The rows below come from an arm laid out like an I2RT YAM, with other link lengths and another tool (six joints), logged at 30 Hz.
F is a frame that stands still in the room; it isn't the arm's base.
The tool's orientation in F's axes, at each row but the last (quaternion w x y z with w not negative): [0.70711 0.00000 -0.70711 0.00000]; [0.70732 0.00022 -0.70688 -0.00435]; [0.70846 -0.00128 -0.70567 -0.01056]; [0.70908 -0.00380 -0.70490 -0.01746]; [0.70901 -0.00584 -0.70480 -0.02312]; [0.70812 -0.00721 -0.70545 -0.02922]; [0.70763 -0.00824 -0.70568 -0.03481]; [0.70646 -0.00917 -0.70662 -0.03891]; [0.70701 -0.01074 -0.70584 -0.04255]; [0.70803 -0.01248 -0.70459 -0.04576]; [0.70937 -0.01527 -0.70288 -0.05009]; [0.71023 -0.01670 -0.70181 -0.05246]
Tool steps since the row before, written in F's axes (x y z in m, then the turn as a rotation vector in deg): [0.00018 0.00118 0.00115 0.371 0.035 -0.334]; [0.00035 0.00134 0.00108 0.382 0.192 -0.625]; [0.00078 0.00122 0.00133 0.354 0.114 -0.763]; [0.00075 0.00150 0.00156 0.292 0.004 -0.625]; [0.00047 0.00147 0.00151 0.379 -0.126 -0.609]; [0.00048 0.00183 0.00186 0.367 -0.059 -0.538]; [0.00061 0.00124 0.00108 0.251 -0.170 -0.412]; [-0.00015 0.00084 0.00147 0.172 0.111 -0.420]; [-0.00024 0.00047 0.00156 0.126 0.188 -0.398]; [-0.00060 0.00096 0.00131 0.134 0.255 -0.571]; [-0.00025 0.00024 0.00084 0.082 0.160 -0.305]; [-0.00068 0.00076 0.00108 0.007 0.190 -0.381]
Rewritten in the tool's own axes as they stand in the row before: [0.00115 0.00118 -0.00018 -0.334 0.035 -0.371]; [0.00107 0.00135 -0.00034 -0.626 0.190 -0.381]; [0.00132 0.00125 -0.00075 -0.763 0.110 -0.355]; [0.00153 0.00155 -0.00069 -0.623 0.001 -0.296]; [0.00148 0.00152 -0.00040 -0.604 -0.125 -0.388]; [0.00180 0.00191 -0.00038 -0.535 -0.057 -0.372]; [0.00103 0.00131 -0.00053 -0.405 -0.170 -0.262]; [0.00143 0.00089 0.00021 -0.425 0.105 -0.165]; [0.00154 0.00052 0.00028 -0.406 0.179 -0.113]; [0.00126 0.00097 0.00069 -0.582 0.238 -0.116]; [0.00083 0.00026 0.00028 -0.312 0.152 -0.070]; [0.00103 0.00074 0.00077 -0.390 0.171 0.006]
